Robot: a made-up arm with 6 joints.
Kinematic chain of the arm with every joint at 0, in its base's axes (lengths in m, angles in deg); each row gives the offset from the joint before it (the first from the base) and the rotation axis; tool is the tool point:
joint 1: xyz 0 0 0.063 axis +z
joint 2: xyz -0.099 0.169 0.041 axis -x
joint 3: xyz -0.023 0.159 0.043 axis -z
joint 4: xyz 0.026 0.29 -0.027 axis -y
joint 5: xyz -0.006 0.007 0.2 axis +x
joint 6: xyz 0 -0.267 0.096 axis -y
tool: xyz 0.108 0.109 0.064
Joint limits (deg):
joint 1: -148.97..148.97
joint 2: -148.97..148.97
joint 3: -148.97..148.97
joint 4: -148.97..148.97
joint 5: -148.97..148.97
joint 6: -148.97..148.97
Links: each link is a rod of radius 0.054 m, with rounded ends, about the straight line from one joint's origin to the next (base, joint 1, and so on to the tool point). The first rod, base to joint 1, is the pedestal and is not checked.
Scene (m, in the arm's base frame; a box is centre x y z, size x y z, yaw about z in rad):
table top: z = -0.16
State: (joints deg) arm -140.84 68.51 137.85 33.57 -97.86 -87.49
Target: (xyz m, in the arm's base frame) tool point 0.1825 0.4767 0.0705
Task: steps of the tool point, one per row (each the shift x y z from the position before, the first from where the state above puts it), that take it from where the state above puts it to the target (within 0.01 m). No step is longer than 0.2 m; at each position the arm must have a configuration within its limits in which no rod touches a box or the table.
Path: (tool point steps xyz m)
1: 0.1431 0.0734 -0.0124
2: 0.1146 0.1144 -0.0154
3: 0.0738 0.1446 -0.0180
4: 0.0253 0.1601 -0.0201
5: -0.0259 0.1594 -0.0215
6: -0.0738 0.1421 -0.0221
7: -0.1133 0.1103 -0.0218
8: -0.1399 0.0680 -0.0209

